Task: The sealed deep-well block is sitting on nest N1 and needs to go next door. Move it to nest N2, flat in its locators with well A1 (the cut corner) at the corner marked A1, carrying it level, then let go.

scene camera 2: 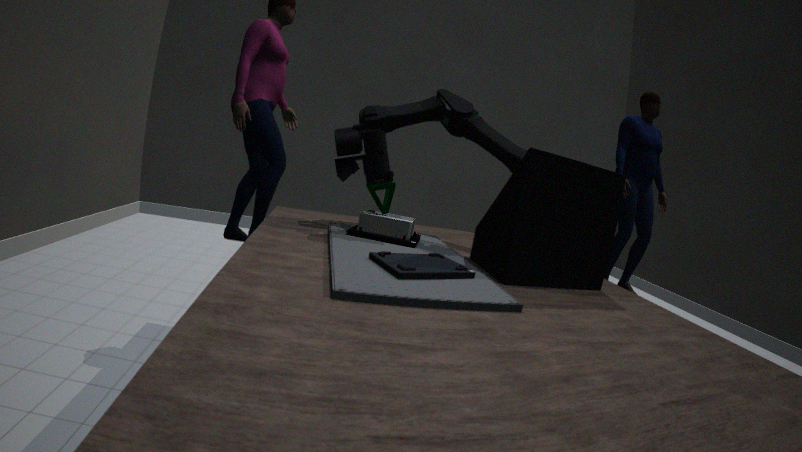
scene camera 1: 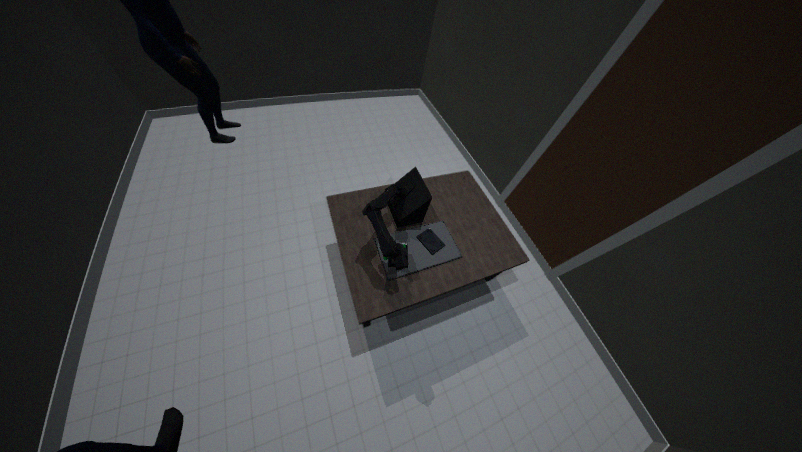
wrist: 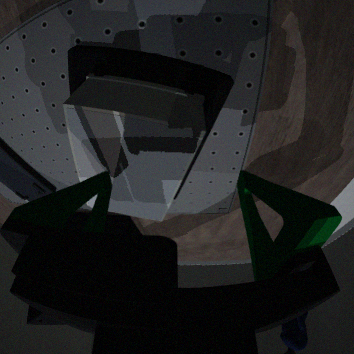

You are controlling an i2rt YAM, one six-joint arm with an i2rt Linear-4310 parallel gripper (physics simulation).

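Seen in the pictures: gripper, fingertip midpoint: (scene camera 2: 384,212) (wrist: 174,177); arm's base, link origin: (scene camera 2: 553,210) (scene camera 1: 403,193).
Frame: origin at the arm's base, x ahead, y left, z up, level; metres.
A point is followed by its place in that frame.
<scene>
The sealed deep-well block (scene camera 2: 386,225) @(x 0.357, y -0.150, z -0.109 m) (wrist: 145,172) @(x 0.352, y -0.209, z -0.091 m) is pale, with a smooth top. It sits on nest N1 (scene camera 2: 416,242) @(x 0.289, y -0.117, z -0.135 m) (wrist: 150,62) @(x 0.414, y -0.224, z -0.133 m), a black base at the far end of the board. In the scene camera 1 view the arm hides the block. Nest N2 (scene camera 1: 430,240) @(x 0.339, y 0.059, z -0.133 m) (scene camera 2: 432,266) @(x 0.330, y 0.085, z -0.133 m) (wrist: 21,172) @(x 0.332, y 0.014, z -0.133 m) is a dark, empty plate with raised corner locators, beside N1. My gripper (scene camera 1: 394,252) @(x 0.346, y -0.229, z -0.089 m) (scene camera 2: 385,211) @(x 0.346, y -0.229, z -0.089 m) (wrist: 174,177) @(x 0.346, y -0.229, z -0.089 m) is open, its green fingertips at about the height of the block's top. In the wrist view the left fingertip overlaps the block's edge; the right one is apart from it. The A1 mark is unreadable.
The grey perforated board (scene camera 1: 425,261) @(x 0.455, y -0.045, z -0.144 m) (scene camera 2: 359,280) @(x 0.477, y 0.156, z -0.144 m) (wrist: 30,82) @(x 0.434, y -0.107, z -0.144 m) lies on the wooden table (scene camera 1: 488,224) @(x 0.386, y 0.566, z -0.158 m) (scene camera 2: 393,364) @(x 0.485, y 0.380, z -0.157 m). The black robot base (scene camera 1: 412,204) @(x 0.119, y 0.006, z 0.019 m) (scene camera 2: 556,224) @(x 0.079, y 0.109, z -0.022 m) stands beside the board. A person in pink (scene camera 2: 263,61) and one in blue (scene camera 2: 639,148) stand beyond the table.
</scene>
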